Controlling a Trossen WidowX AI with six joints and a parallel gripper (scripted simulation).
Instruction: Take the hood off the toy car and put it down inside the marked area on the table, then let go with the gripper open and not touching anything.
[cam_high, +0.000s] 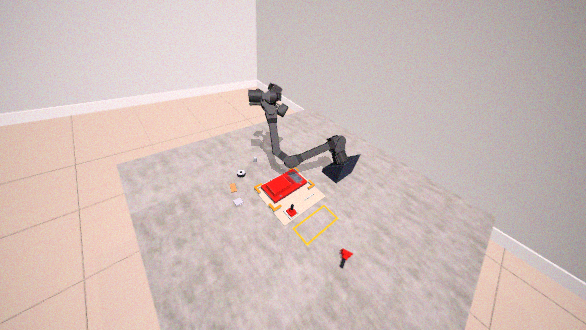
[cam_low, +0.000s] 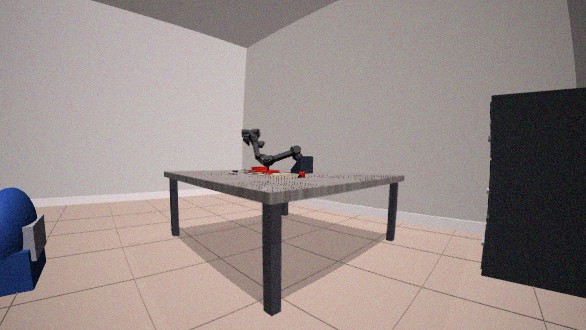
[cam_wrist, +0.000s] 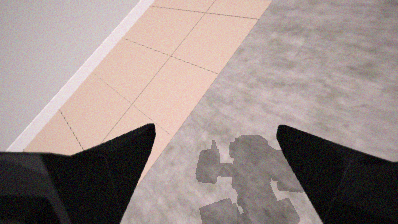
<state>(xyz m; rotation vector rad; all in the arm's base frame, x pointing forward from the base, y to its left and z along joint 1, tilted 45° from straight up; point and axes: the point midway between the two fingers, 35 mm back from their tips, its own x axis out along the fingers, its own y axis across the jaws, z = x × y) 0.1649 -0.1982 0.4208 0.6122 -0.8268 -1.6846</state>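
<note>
My gripper tip is now 160 mm short of the red hood, 410 mm to the right of it and 160 mm above it. Round my gripper tip: holder 170 mm ahead, 540 mm to the left, 170 mm below; then wheel 280 mm ahead, 240 mm to the left, 190 mm below.
</note>
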